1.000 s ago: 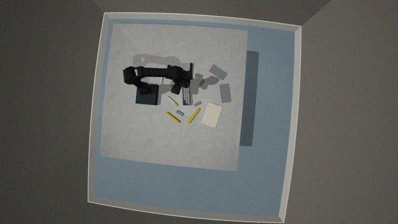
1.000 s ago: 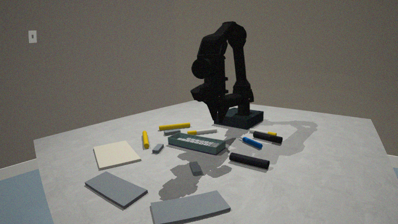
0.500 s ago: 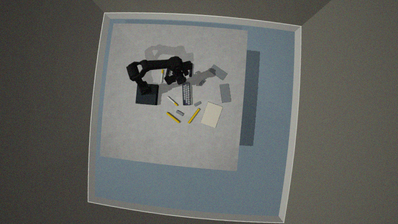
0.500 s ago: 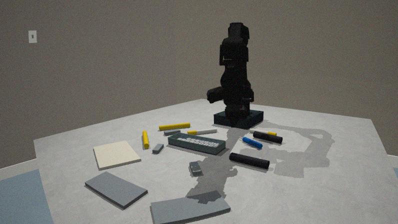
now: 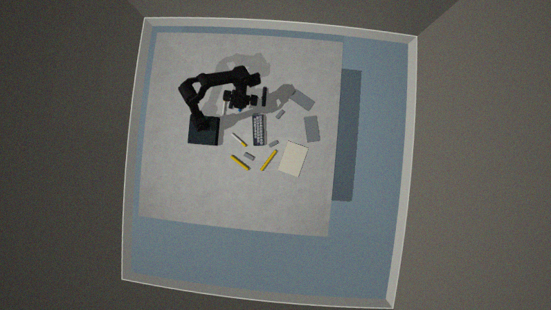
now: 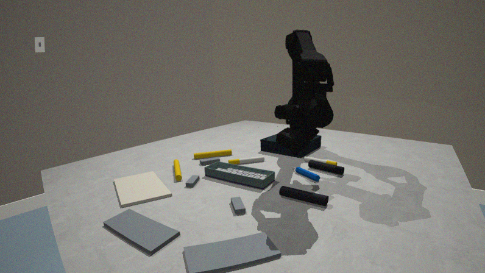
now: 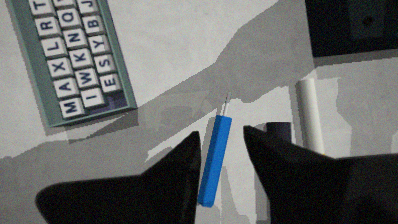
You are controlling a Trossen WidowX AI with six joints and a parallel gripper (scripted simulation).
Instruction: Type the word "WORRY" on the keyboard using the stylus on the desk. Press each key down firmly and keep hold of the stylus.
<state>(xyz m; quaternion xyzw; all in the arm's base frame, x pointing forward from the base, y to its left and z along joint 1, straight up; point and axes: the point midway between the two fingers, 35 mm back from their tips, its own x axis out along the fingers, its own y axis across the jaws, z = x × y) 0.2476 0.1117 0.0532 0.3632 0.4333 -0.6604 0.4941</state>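
My gripper tip is now 6 cm above the blue stylus and 2 cm past it. From my gripper tip the other things lie so: cream notepad (33 cm to the right, 32 cm ahead, 6 cm below).
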